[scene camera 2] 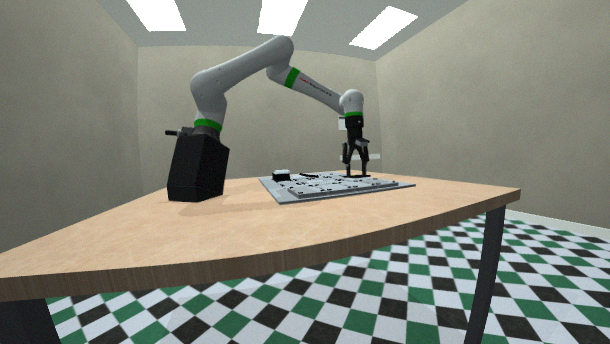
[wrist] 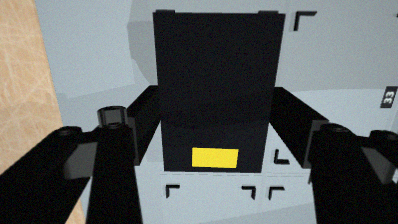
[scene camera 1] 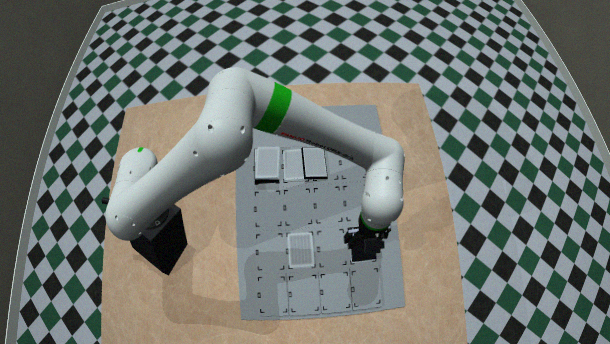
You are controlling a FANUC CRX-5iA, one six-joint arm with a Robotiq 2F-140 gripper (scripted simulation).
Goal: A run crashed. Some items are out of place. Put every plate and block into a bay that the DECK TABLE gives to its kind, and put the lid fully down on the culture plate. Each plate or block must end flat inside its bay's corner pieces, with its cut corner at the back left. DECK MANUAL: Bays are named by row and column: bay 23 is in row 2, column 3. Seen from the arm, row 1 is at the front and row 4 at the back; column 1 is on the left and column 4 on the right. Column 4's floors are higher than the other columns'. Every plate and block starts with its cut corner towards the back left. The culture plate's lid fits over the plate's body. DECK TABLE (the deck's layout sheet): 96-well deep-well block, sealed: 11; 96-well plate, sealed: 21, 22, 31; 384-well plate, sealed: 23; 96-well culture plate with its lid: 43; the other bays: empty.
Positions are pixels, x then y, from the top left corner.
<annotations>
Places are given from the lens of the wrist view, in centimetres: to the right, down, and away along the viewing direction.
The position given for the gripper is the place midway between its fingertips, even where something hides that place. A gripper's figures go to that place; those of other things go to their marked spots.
gripper [wrist: 214, 102]: 1, -1, 17
black plate lid [wrist: 216, 74]: 1, -3, 15
</annotations>
